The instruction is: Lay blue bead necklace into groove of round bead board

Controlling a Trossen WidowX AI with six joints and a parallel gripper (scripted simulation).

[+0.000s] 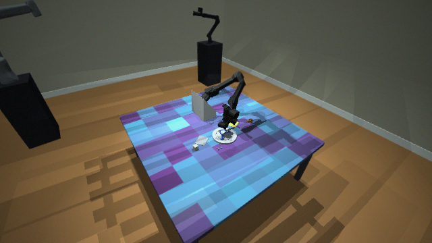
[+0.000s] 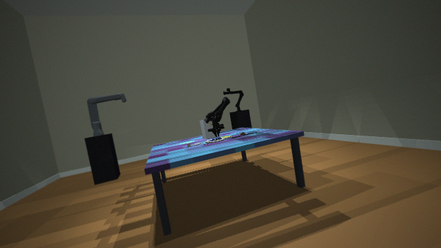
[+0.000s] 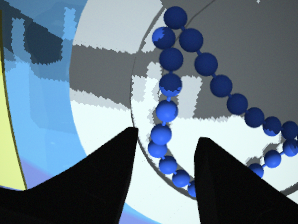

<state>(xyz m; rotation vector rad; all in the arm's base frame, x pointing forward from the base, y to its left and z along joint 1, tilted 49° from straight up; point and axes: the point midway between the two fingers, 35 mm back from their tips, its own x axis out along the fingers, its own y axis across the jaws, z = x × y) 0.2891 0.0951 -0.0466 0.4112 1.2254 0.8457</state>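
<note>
My gripper tip is now 3 cm short of the round white bead board, 4 cm to the left of it and 2 cm above it. The rest, counted from my gripper tip: cream cube 2 cm ahead, 32 cm to the right, 1 cm below; then yellow patch 6 cm behind, 12 cm to the left, 3 cm below; then flat grey square 3 cm behind, 22 cm to the right, 3 cm below.
</note>
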